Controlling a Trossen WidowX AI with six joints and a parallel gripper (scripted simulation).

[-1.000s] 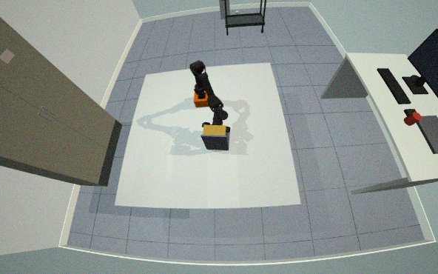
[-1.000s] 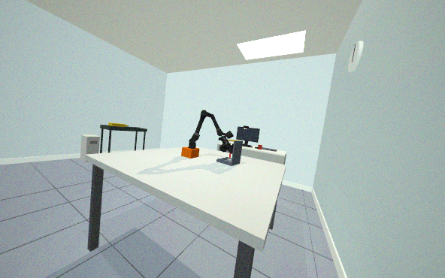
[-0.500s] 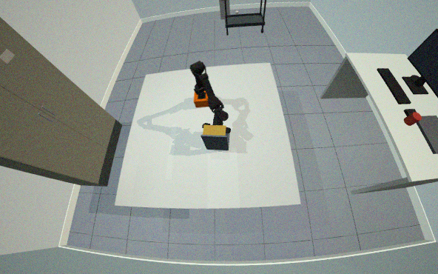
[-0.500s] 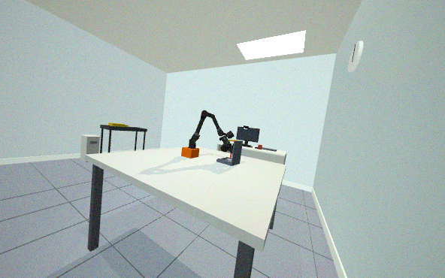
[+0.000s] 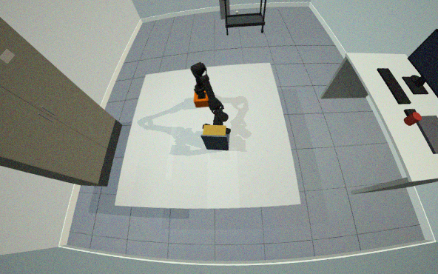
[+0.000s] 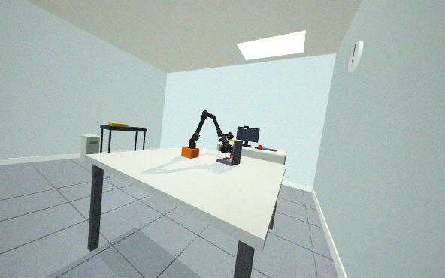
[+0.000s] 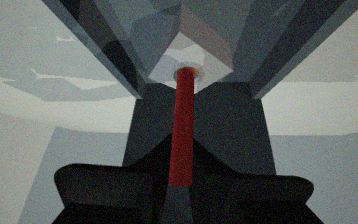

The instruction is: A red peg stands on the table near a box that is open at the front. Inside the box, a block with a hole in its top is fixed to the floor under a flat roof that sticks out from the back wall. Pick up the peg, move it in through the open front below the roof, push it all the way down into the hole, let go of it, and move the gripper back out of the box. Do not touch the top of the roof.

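Right now my gripper tip is 13 cm below the yellow roof, 1 cm to the right of it and 1 cm past it. The rest, counted from my gripper tip: red peg: 3 cm behind, 1 cm to the left, 1 cm below.
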